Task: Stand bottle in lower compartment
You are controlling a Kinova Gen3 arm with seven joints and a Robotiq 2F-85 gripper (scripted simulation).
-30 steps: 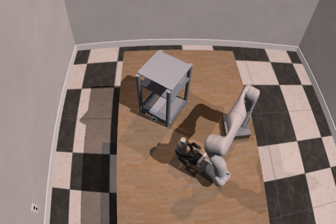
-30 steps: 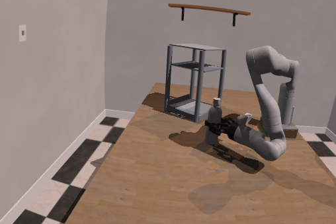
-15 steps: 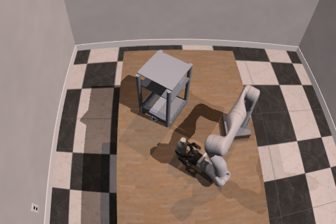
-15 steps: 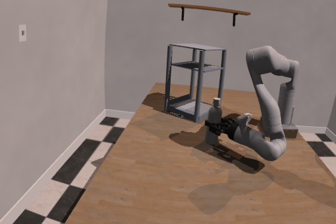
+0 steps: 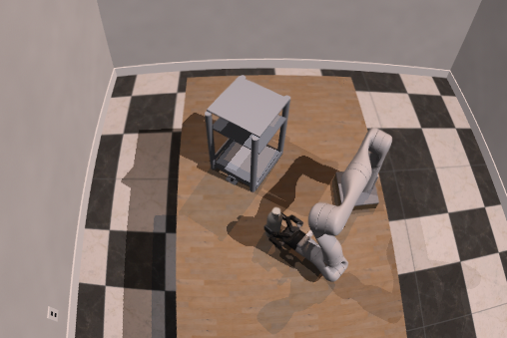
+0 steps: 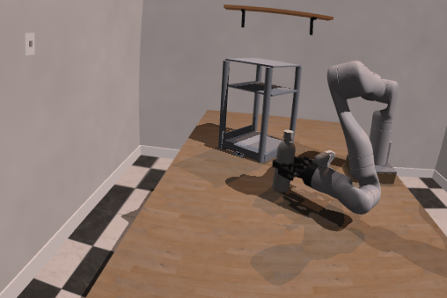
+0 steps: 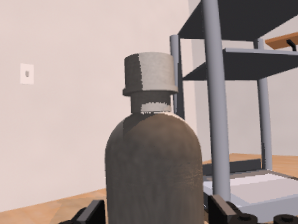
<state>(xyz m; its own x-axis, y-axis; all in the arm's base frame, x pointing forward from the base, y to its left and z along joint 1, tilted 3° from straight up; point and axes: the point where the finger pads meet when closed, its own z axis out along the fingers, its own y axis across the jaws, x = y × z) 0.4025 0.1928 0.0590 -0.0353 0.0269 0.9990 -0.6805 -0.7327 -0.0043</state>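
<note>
Right now my hand is 3 cm below the white bottle. Round my hand: shelving unit 10 cm ahead, 34 cm to the right, 9 cm above.
</note>
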